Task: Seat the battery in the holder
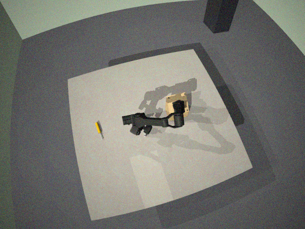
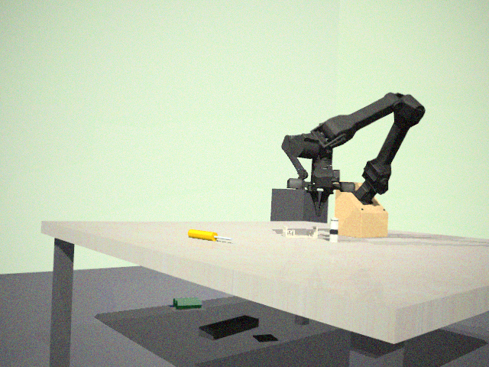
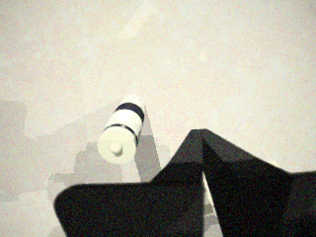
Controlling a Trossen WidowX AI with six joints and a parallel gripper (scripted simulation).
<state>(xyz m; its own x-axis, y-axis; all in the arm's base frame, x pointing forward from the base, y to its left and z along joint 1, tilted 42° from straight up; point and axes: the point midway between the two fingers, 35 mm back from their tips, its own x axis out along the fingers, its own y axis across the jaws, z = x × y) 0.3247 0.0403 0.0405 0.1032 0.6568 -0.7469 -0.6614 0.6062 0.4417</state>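
Now: the battery 40 mm below my gripper tip, 30 mm to the left of it and 30 mm behind it. Also, from my gripper tip: yellow-handled screwdriver 290 mm ahead, 110 mm to the right, 60 mm below; then black box 320 mm ahead, 260 mm below, 10 mm to the right.
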